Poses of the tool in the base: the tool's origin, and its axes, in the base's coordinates. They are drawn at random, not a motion.
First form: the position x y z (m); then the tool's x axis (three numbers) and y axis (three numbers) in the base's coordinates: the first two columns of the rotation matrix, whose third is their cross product.
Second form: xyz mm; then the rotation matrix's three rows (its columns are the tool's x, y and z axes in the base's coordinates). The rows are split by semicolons. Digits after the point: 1 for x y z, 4 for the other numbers.
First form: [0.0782 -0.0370 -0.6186 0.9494 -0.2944 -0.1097 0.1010 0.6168 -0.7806]
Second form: 78.2 -37.0 -618.6; 0.9494 0.1010 0.2975; -0.2944 0.6168 0.7300; -0.1097 -0.7806 0.6153
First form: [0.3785 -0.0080 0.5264 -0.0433 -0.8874 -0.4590 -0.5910 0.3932 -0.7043]
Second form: 378.5 -8.0 526.4; -0.0433 -0.5910 0.8055; -0.8874 0.3932 0.2408; -0.4590 -0.7043 -0.5415
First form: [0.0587 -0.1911 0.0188 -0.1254 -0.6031 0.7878 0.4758 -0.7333 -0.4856]
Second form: 58.7 -191.1 18.8; -0.1254 0.4758 0.8706; -0.6031 -0.7333 0.3139; 0.7878 -0.4856 0.3789
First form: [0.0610 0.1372 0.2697 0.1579 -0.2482 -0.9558 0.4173 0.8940 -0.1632]
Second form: 61.0 137.2 269.7; 0.1579 0.4173 0.8950; -0.2482 0.8940 -0.3731; -0.9558 -0.1632 0.2447
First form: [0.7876 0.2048 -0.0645 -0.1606 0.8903 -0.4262 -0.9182 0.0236 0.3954]
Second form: 787.6 204.8 -64.5; -0.1606 -0.9182 0.3621; 0.8903 0.0236 0.4548; -0.4262 0.3954 0.8137
